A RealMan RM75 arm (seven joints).
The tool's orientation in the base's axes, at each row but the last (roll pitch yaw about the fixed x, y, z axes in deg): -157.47 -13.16 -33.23; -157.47 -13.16 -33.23; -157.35 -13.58 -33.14; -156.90 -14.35 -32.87; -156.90 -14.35 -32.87; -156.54 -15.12 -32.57; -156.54 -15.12 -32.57; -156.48 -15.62 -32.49; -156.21 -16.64 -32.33; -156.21 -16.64 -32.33
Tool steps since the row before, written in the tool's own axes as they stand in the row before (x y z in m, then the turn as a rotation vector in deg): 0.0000 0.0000 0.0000 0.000 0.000 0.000; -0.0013 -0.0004 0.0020 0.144 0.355 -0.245; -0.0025 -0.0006 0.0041 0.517 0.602 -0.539; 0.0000 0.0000 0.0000 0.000 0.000 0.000; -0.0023 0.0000 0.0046 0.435 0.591 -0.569; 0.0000 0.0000 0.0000 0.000 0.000 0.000; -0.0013 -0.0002 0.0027 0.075 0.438 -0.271; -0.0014 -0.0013 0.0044 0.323 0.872 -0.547; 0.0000 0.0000 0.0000 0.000 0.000 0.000; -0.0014 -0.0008 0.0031 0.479 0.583 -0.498
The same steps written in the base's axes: 0.0000 0.0000 0.0000 0.000 0.000 0.000; -0.0001 0.0014 -0.0019 -0.131 -0.418 0.121; -0.0002 0.0027 -0.0040 -0.049 -0.880 0.380; 0.0000 0.0000 0.0000 0.000 0.000 0.000; 0.0000 0.0022 -0.0047 -0.123 -0.834 0.390; 0.0000 0.0000 0.0000 0.000 0.000 0.000; 0.0001 0.0014 -0.0027 -0.230 -0.458 0.091; 0.0012 0.0027 -0.0038 -0.319 -1.003 0.235; 0.0000 0.0000 0.0000 0.000 0.000 0.000; 0.0005 0.0020 -0.0028 -0.058 -0.832 0.348
